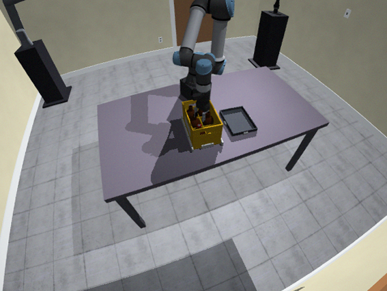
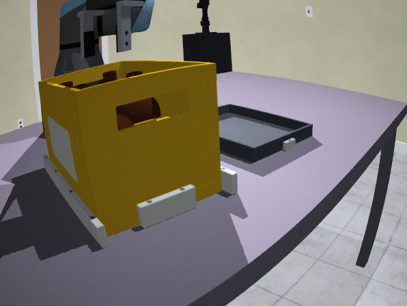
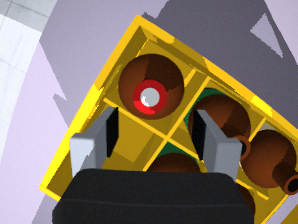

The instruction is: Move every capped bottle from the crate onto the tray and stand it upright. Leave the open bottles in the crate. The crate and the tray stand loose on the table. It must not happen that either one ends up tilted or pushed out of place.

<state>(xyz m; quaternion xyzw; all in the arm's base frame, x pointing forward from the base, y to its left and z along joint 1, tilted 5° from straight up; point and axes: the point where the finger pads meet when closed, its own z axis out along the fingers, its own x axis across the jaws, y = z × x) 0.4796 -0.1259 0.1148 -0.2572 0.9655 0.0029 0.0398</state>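
My hand is 8 cm past the yellow crate, 4 cm to the right of it and 14 cm above it. The rest, counted from my hand: dark tray 10 cm behind, 32 cm to the left, 21 cm below.
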